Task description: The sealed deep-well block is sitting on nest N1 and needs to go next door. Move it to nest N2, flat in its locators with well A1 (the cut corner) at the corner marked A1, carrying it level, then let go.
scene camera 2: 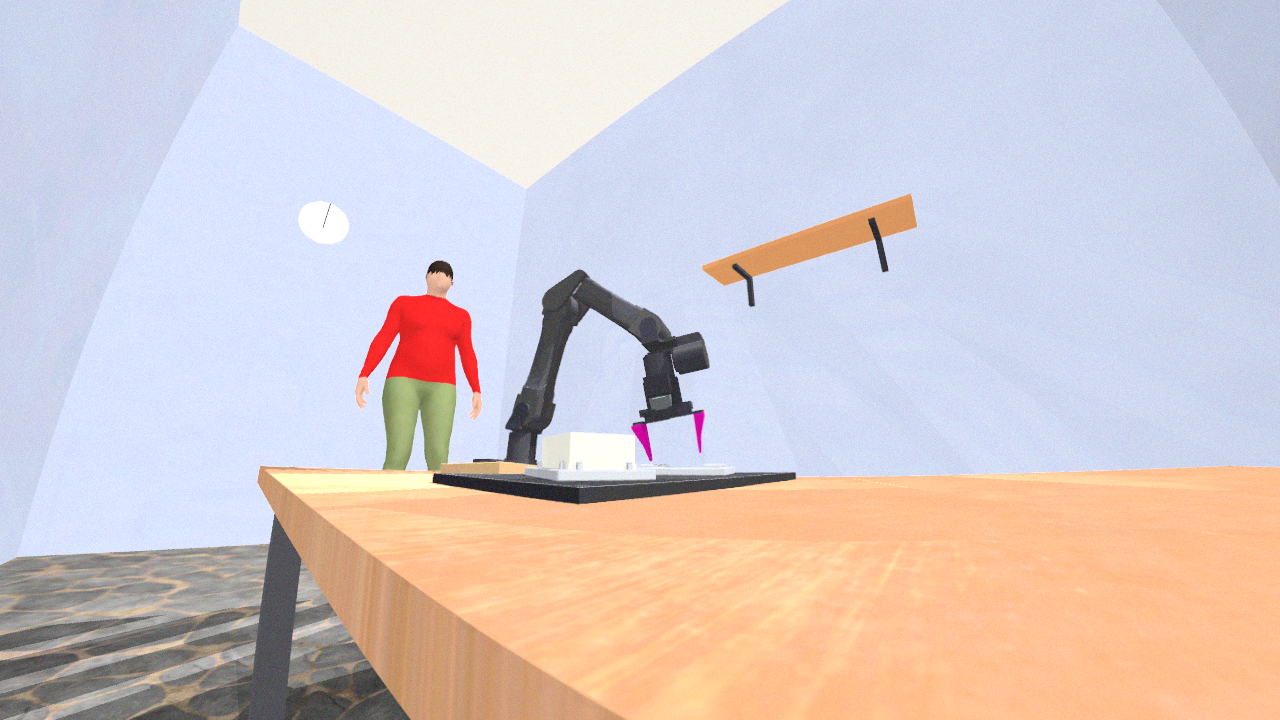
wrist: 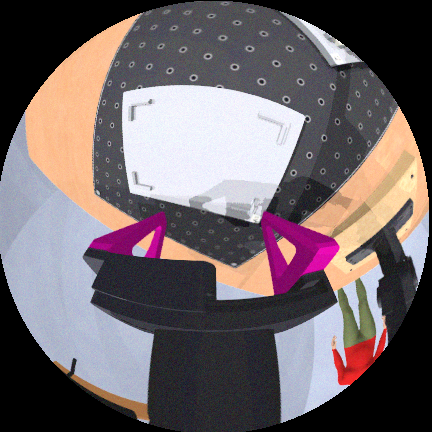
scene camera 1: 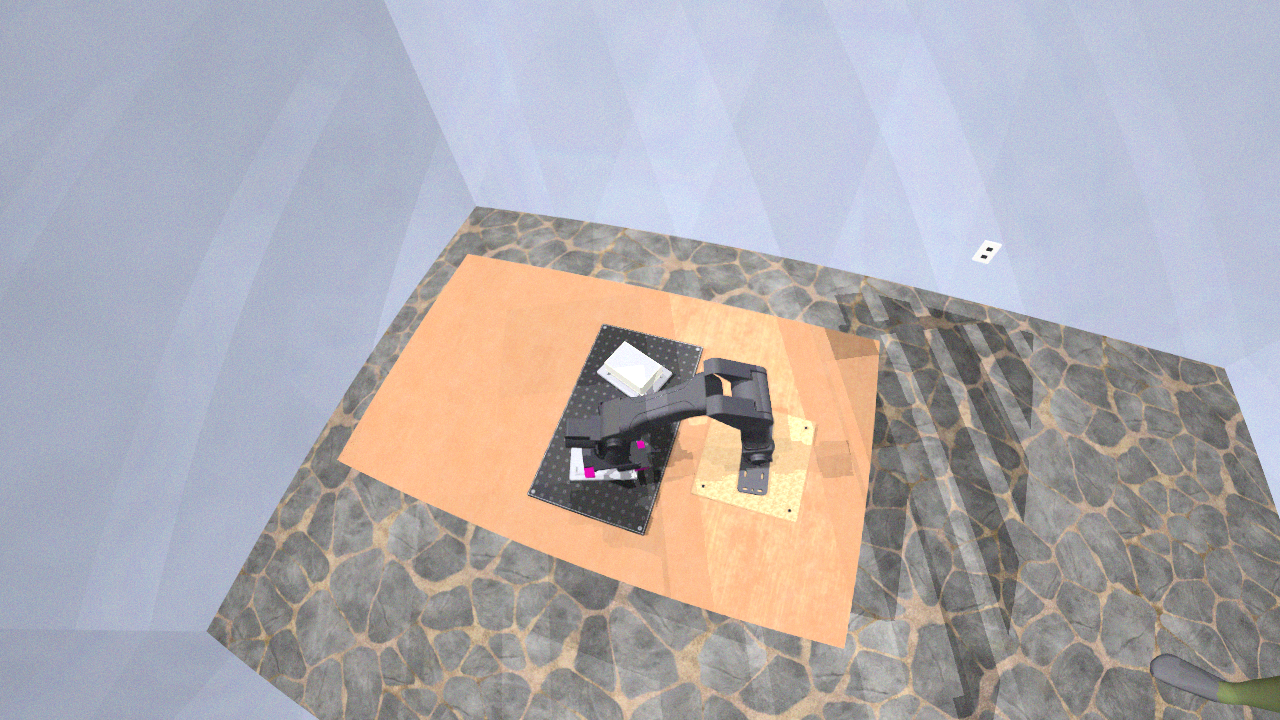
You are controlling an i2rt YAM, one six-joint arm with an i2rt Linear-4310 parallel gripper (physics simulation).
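Places are measured from the arm's base along level axes (x ahead, y left, z up), in centimetres.
Pixels of known places: gripper, between the fingertips: [scene camera 2: 675, 456] [wrist: 213, 216] [scene camera 1: 614, 471]; arm's base, origin of its link: [scene camera 2: 519, 468] [wrist: 381, 234] [scene camera 1: 755, 453].
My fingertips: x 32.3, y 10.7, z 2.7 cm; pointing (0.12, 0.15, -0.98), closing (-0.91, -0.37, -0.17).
For each thing: its top centre in the pictures, then the offset to it from my fingertips. Level surfaces: height alone.
- white sealed block, centre of its top: [scene camera 2: 585, 436] [scene camera 1: 632, 364] dx +1.2, dy -28.0, dz +2.3 cm
- nest, centre of its top: [wrist: 190, 155] [scene camera 2: 684, 464] [scene camera 1: 603, 454] dx +4.0, dy -4.2, dz -1.3 cm
- black perforated board, centre of its top: [wrist: 262, 54] [scene camera 2: 644, 475] [scene camera 1: 620, 416] dx +2.4, dy -15.2, dz -3.0 cm
- wooden table, height of its surface: dz -4.4 cm
The white sealed block [scene camera 1: 635, 361] [scene camera 2: 588, 450] sits level on a white nest [scene camera 1: 605, 371] [scene camera 2: 581, 474] at the far end of the black board in scene camera 1; a corner of this nest also shows at the top right of the wrist view [wrist: 341, 59]. The other nest [scene camera 1: 577, 466] [scene camera 2: 713, 470] [wrist: 200, 145] is bare, with L-shaped corner locators, one partly in shadow. My gripper [scene camera 1: 615, 458] [scene camera 2: 675, 455] [wrist: 213, 216] is open and empty, low above the bare nest's side and apart from the block. The nest labels and the block's cut corner cannot be made out.
Both nests stand on a black perforated board [scene camera 1: 608, 510] [scene camera 2: 760, 481] [wrist: 210, 55] on the wooden table [scene camera 1: 429, 385] [scene camera 2: 895, 573]. The arm's base stands on a pale plate [scene camera 1: 717, 483] beside the board. A person [scene camera 2: 429, 340] stands behind the table, and a shelf [scene camera 2: 814, 240] hangs on the wall.
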